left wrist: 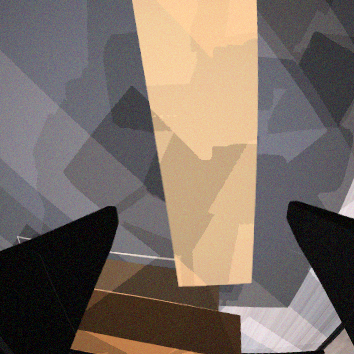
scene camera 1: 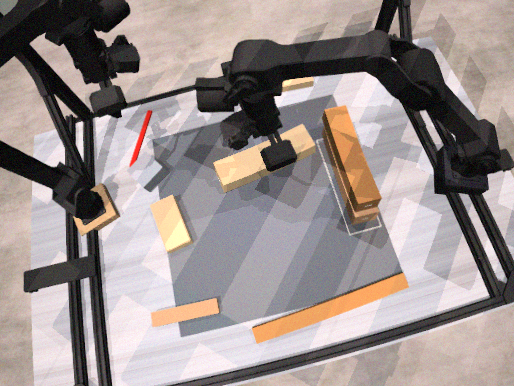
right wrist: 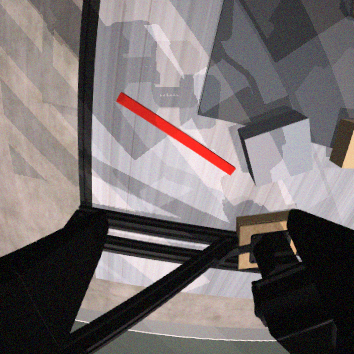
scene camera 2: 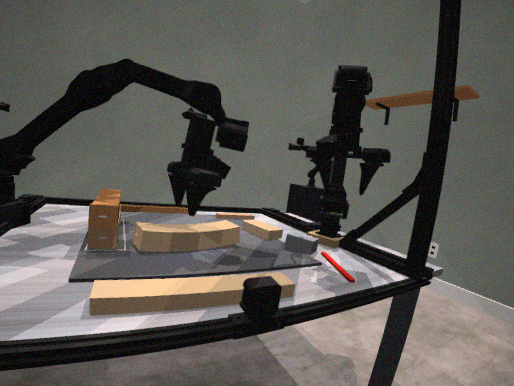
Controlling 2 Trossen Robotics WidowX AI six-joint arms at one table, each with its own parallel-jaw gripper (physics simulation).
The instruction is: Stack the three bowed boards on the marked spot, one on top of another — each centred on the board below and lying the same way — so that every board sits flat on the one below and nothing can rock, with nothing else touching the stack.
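Frame: origin at the left arm's base, x up, y back, z right, level; millimetres.
Where they show: left gripper, between the fingertips: (left wrist: 202, 212) (scene camera 1: 271, 146) (scene camera 2: 184, 210); right gripper, between the fingertips: (right wrist: 198, 219) (scene camera 2: 342, 192); left arm's base, origin of its link: (scene camera 1: 465, 166); right arm's base, origin of its link: (scene camera 1: 91, 208) (right wrist: 269, 246) (scene camera 2: 328, 234).
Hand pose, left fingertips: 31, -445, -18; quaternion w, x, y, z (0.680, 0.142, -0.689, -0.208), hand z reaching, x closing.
Note:
Each offset is from my left fingertips to the top centre of the thing, as dx, dy, dz. "*": to the spot under its first point.
Two orange-brown bowed boards, the upper @(+13, +177, -1) (scene camera 1: 352, 160) (scene camera 2: 103, 212) (left wrist: 165, 310) on the lower @(-30, +183, -16) (scene camera 1: 365, 217) (scene camera 2: 103, 240), lie one on the other inside the white outline @(* -83, +155, -48) (scene camera 1: 334, 187) (left wrist: 142, 256). A pale bowed board @(-32, -15, -3) (scene camera 1: 240, 167) (scene camera 2: 185, 237) (left wrist: 210, 125) lies on the grey mat beside them. My left gripper (scene camera 1: 274, 137) (scene camera 2: 185, 209) (left wrist: 202, 212) is open and empty above the pale board, towards its end nearer the stack, one finger to either side of it in the left wrist view. My right gripper (scene camera 1: 107, 97) (scene camera 2: 347, 192) (right wrist: 198, 219) is open and empty, high at the table's side.
A long pale board (scene camera 1: 298, 82) (scene camera 2: 175, 297) lies beyond the mat. A pale block @(-55, -212, -190) (scene camera 1: 171, 222) (scene camera 2: 262, 230), grey block @(-43, -305, -68) (scene camera 1: 150, 172) (right wrist: 280, 150), red bar @(-82, -362, +35) (scene camera 1: 141, 137) (right wrist: 175, 132) and wooden-based black stand (scene camera 1: 112, 210) lie left in scene camera 1; orange strips @(-60, +168, -322) (scene camera 1: 330, 309) @(-67, -137, -379) (scene camera 1: 185, 312) lie at front.

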